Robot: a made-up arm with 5 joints.
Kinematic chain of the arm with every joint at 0, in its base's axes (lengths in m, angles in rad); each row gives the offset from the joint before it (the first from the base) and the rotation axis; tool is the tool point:
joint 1: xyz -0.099 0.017 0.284 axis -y
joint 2: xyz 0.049 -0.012 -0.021 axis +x
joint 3: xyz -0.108 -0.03 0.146 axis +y
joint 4: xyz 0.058 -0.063 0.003 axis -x
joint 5: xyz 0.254 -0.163 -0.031 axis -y
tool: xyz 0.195 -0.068 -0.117
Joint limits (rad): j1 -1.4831..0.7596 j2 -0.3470..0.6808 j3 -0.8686..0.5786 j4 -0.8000..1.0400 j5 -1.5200..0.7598
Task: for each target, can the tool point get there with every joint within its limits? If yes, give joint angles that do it. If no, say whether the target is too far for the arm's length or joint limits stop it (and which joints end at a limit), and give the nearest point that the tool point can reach.
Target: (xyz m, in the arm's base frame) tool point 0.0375 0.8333 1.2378
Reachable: no: too far | nearest point 0.0009 0.0573 0.9821 | short by 0.818 m
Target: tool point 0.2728 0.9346 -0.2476
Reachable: no: too far | nearest point 0.1208 0.1562 -0.0302 | short by 0.822 m
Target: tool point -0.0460 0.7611 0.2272
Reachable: no: joint limits stop it (at a limit: joint 2, joint 3, joint 4) | nearest point 0.1208 0.1565 0.0485 | short by 0.652 m
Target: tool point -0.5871 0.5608 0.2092
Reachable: no: joint limits stop it (at a limit: joint 1, joint 2, joint 3, joint 4) | nearest point -0.4312 0.1619 0.1644 | short by 0.431 m
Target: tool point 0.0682 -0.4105 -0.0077
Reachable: yes | joints -0.7470 0.2243 0.2067 0.6468 -0.6394
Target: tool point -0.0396 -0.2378 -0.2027
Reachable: yes | joints -1.1289 0.4010 -0.0144 -0.3161 0.1444
